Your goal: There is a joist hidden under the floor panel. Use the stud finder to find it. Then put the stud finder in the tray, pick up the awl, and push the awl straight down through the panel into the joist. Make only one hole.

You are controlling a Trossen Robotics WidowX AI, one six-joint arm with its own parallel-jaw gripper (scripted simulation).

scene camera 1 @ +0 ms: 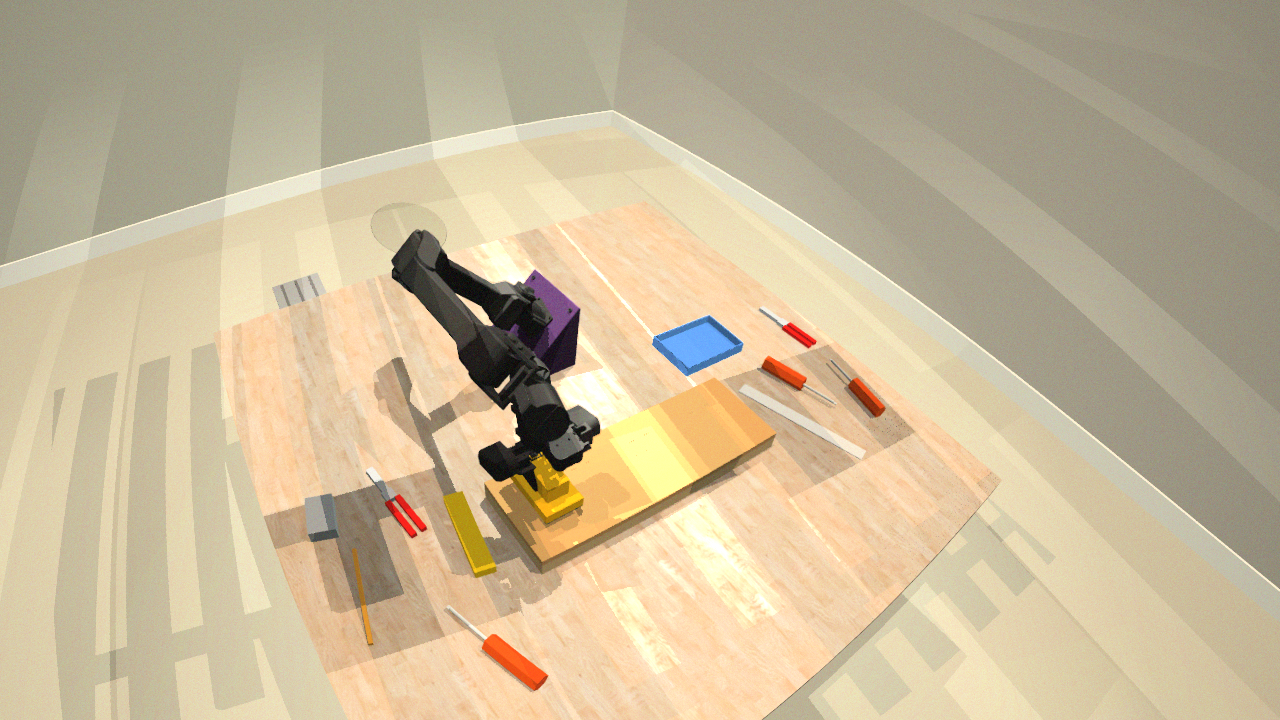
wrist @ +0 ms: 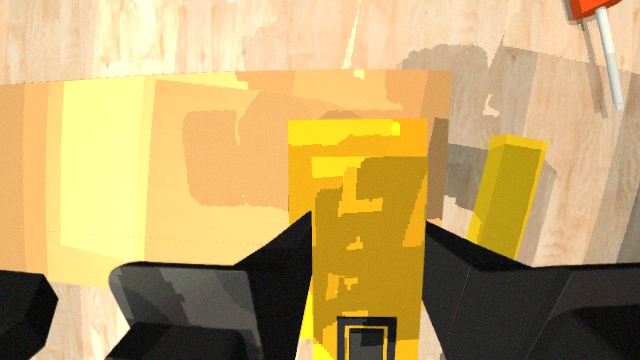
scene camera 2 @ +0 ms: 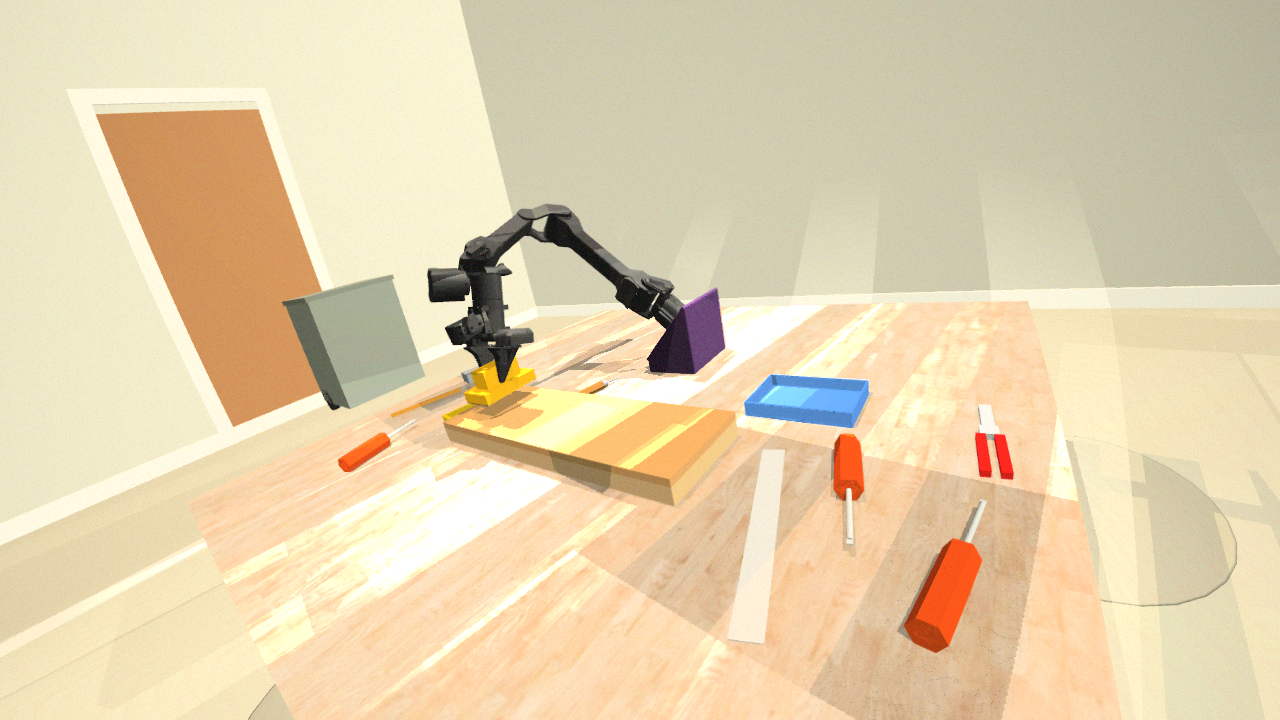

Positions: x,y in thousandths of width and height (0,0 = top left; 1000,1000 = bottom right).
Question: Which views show the stud finder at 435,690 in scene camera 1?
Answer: Scene camera 1, the wrist view and scene camera 2: all of them.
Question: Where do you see a white strip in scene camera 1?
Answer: At 625,584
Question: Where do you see a stud finder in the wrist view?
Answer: At 571,501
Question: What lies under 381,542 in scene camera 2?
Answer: A stud finder.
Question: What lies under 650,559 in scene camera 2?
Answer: A blue tray.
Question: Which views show the gripper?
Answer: Scene camera 1, the wrist view and scene camera 2: all of them.
